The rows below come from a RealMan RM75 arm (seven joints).
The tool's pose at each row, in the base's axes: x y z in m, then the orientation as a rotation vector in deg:
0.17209 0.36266 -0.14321 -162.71 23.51 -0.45
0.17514 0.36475 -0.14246 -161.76 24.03 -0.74
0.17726 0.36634 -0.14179 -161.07 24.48 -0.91
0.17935 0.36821 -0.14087 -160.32 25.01 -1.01
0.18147 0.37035 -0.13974 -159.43 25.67 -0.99
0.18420 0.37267 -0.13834 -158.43 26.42 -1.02
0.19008 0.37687 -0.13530 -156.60 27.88 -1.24
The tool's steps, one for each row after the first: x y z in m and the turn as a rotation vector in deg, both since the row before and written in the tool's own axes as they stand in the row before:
0.00232 -0.00297 -0.00003 0.89 0.14 0.42
0.00155 -0.00225 -0.00009 0.63 0.08 0.36
0.00142 -0.00258 -0.00022 0.67 0.04 0.43
0.00134 -0.00291 -0.00031 0.77 -0.05 0.55
0.00183 -0.00336 -0.00043 0.87 -0.01 0.63
0.00411 -0.00658 -0.00111 1.59 0.11 1.20

